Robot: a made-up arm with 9 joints. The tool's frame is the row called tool. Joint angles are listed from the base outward.
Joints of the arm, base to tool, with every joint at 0 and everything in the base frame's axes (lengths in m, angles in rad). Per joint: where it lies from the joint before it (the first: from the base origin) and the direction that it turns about. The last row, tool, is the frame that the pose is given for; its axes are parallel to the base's.
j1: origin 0 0 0.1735 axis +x
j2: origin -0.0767 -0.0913 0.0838 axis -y
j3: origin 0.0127 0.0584 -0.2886 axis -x
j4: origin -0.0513 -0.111 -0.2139 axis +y
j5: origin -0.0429 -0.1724 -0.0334 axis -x
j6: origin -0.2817 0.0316 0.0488 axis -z
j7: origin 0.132 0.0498 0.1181 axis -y
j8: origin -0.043 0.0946 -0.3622 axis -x
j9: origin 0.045 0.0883 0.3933 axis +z
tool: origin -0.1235 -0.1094 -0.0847
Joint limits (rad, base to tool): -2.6..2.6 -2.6..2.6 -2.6..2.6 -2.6..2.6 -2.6..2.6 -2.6..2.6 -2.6..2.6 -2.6..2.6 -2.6..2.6
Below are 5 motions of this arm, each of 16 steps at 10 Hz.
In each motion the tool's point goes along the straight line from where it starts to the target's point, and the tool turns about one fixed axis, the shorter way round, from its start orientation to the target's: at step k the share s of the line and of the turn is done. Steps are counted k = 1, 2, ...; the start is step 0. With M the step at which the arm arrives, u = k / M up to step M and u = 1 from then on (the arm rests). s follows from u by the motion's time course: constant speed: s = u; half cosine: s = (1 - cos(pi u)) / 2; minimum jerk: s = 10 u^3 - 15 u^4 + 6 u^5.
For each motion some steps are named. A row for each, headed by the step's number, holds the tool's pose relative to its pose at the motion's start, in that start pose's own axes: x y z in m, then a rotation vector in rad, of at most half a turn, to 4 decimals.
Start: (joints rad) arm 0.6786 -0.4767 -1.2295 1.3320 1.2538 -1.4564 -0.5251 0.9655 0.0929
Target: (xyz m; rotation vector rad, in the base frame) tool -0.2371 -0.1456 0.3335 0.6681 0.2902 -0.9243
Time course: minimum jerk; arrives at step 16
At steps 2, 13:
2: -0.0013 -0.0101 0.0003 0.0064 -0.0075 0.0375
13: -0.0761 -0.5995 0.0196 0.3806 -0.4432 2.2210

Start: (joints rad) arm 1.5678 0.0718 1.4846 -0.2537 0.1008 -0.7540 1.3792 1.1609 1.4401
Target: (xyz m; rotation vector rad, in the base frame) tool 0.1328 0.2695 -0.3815 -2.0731 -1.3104 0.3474
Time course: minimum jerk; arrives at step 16
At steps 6, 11, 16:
6: 0.0066 0.1295 -0.1578 -0.1914 0.0055 -0.0207
11: 0.0197 0.3860 -0.4702 -0.5702 0.0165 -0.0617
16: 0.0241 0.4707 -0.5734 -0.6954 0.0202 -0.0752

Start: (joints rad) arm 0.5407 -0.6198 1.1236 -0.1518 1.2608 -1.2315 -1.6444 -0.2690 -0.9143
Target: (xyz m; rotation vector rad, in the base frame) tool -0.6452 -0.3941 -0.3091 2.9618 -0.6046 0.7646
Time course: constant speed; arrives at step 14
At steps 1, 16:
1: 0.0053 0.0074 0.0189 0.0006 0.0141 0.0183
16: 0.0737 0.1042 0.2643 0.0085 0.1968 0.2562

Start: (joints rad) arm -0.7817 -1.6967 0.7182 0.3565 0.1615 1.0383 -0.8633 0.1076 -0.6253
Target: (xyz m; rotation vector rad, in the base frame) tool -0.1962 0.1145 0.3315 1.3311 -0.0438 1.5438
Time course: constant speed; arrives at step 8
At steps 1, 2, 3, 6, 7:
1: -0.0014 -0.0123 0.0092 -0.0321 0.1187 -0.0815
2: -0.0027 -0.0245 0.0183 -0.0643 0.2373 -0.1630
3: -0.0041 -0.0368 0.0275 -0.0964 0.3560 -0.2446
6: -0.0082 -0.0736 0.0550 -0.1929 0.7120 -0.4891
7: -0.0096 -0.0859 0.0642 -0.2250 0.8306 -0.5706

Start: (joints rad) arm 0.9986 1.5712 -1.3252 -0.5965 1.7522 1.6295 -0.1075 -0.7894 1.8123
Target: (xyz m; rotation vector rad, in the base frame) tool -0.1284 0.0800 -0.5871 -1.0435 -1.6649 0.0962
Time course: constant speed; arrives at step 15
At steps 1, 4, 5, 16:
1: 0.0272 -0.0626 -0.0067 0.0476 -0.0358 0.1111
4: 0.1086 -0.2506 -0.0269 0.1903 -0.1433 0.4444
5: 0.1358 -0.3132 -0.0336 0.2378 -0.1792 0.5555
16: 0.4073 -0.9396 -0.1008 0.7135 -0.5375 1.6664

